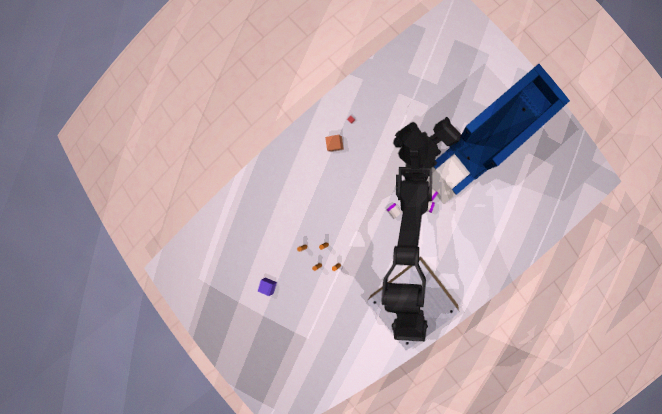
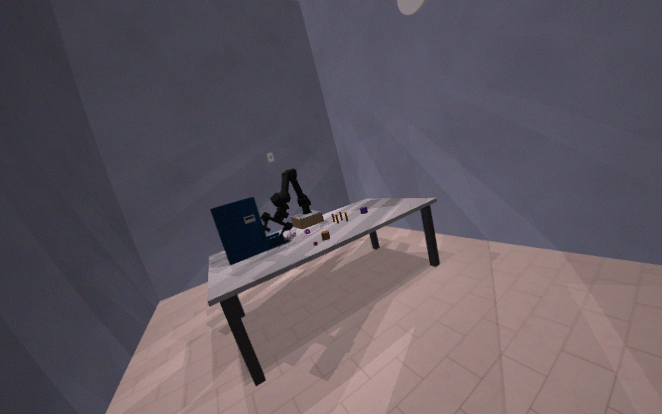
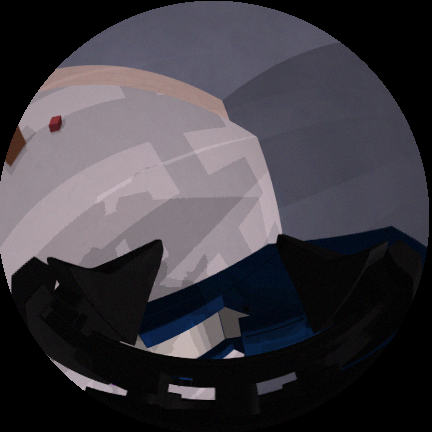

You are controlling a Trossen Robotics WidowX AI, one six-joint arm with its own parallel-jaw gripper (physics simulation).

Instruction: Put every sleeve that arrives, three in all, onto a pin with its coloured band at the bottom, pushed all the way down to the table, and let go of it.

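Note:
A pale sleeve [image 1: 394, 210] [image 2: 307, 231] with a magenta band at one end lies on the table, left of the arm. Two more magenta bands [image 1: 434, 195] [image 1: 431, 207] show right of the arm, near the chute mouth; their pale sleeve bodies are hard to make out and partly hidden by the arm. Several orange pins, among them a front-left one [image 1: 317, 267] and a back-right one [image 1: 324, 246], stand upright with no sleeve on them. My gripper [image 3: 220, 243] is open and empty, its fingers wide apart above the table beside the chute, beyond the sleeves.
A blue chute [image 1: 530, 131] [image 2: 240, 230] with a raised back stands at the right, a cream pad [image 1: 453, 171] at its mouth. An orange block [image 1: 334, 143] [image 2: 325, 235], a small red cube [image 1: 351, 119] [image 3: 55, 123] and a purple block [image 1: 267, 286] [image 2: 363, 210] sit on the table.

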